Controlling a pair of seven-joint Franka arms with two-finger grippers.
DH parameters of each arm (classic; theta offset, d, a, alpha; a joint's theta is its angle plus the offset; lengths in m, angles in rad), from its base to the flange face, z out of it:
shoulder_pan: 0 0.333 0 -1.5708
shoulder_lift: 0 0 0 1.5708
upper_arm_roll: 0 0.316 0.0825 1.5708
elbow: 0 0 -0.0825 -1.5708
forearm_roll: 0 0.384 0 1.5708
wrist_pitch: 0 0 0.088 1.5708
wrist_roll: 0 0.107 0 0
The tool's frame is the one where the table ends.
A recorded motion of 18 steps. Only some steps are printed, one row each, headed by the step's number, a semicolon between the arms.
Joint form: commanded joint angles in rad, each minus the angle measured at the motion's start. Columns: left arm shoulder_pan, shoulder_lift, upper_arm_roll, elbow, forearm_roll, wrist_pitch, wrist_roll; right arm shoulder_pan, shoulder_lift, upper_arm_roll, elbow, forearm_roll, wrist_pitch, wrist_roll.
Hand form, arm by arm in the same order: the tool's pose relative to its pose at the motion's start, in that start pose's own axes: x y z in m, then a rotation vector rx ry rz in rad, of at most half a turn. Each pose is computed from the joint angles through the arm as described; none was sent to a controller.
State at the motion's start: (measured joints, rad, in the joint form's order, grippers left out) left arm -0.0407 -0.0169 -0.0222 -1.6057 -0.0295 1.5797 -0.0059; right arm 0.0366 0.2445 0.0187 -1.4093 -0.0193 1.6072 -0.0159
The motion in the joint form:
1: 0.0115 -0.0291 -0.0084 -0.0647 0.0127 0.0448 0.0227; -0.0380 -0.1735 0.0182 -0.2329 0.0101 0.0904 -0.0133
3: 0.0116 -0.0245 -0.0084 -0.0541 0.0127 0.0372 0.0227; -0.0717 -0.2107 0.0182 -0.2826 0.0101 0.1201 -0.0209
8: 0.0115 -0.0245 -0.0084 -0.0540 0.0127 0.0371 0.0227; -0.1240 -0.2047 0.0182 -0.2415 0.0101 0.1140 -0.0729
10: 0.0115 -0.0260 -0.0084 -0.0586 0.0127 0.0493 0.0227; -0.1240 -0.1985 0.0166 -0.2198 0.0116 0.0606 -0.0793
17: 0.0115 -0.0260 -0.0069 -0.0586 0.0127 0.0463 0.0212; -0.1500 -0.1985 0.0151 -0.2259 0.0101 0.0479 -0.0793
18: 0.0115 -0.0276 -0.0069 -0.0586 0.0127 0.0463 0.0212; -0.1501 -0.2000 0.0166 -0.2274 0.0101 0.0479 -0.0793
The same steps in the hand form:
1: -0.0057 -0.0032 0.0109 0.0138 0.0092 0.0191; -0.0465 0.0089 0.0002 0.0081 0.0310 0.0061
3: -0.0048 -0.0032 0.0090 0.0136 0.0076 0.0191; -0.0569 0.0275 0.0007 0.0068 0.0478 0.0321
8: -0.0048 -0.0032 0.0089 0.0136 0.0076 0.0192; -0.0567 0.0581 -0.0147 0.0039 0.0762 0.0329
10: -0.0041 -0.0032 0.0092 0.0137 0.0167 0.0192; -0.0596 0.0587 -0.0167 0.0094 0.0387 0.0281
17: -0.0044 -0.0040 0.0095 0.0136 0.0137 0.0162; -0.0634 0.0741 -0.0123 0.0109 0.0196 0.0553
18: -0.0049 -0.0040 0.0086 0.0137 0.0153 0.0163; -0.0637 0.0733 -0.0124 0.0109 0.0196 0.0539

